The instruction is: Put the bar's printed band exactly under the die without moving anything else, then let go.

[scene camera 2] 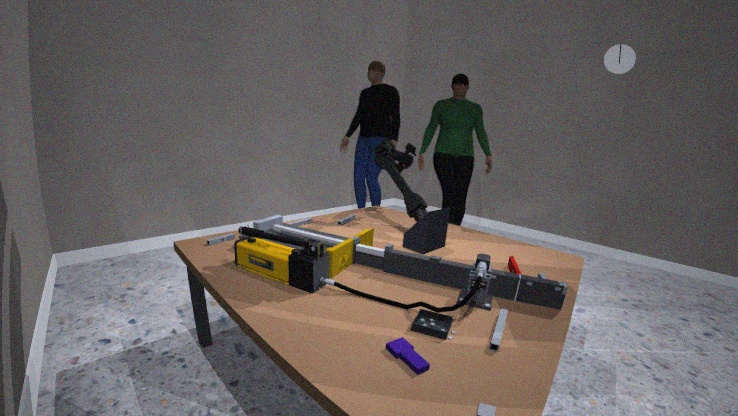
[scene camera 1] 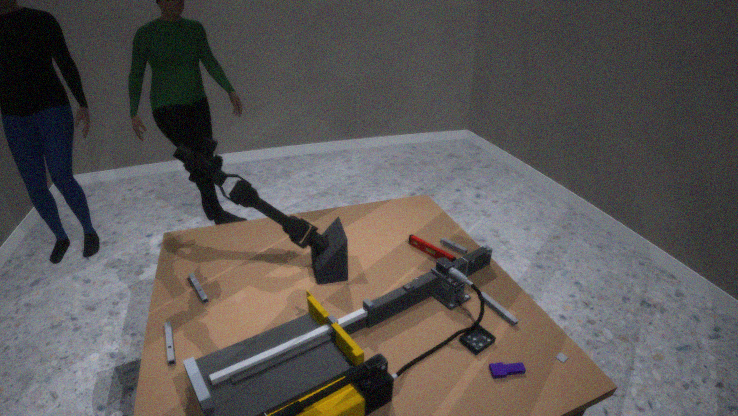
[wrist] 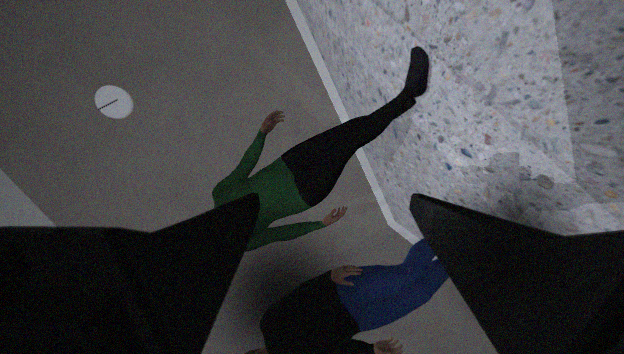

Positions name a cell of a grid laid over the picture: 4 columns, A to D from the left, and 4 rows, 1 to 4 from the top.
My gripper (wrist: C3) is open, holding nothing. On the table rests a purple piece (scene camera 2: C4). Further things: a long grey bar (scene camera 1: B4) and a yellow and black pump unit (scene camera 2: B3).
The yellow and black pump unit also shows in scene camera 1 (scene camera 1: C4). The wrist view misses the long grey bar: it is out of frame. The wrist view does not show the purple piece: it is out of frame.
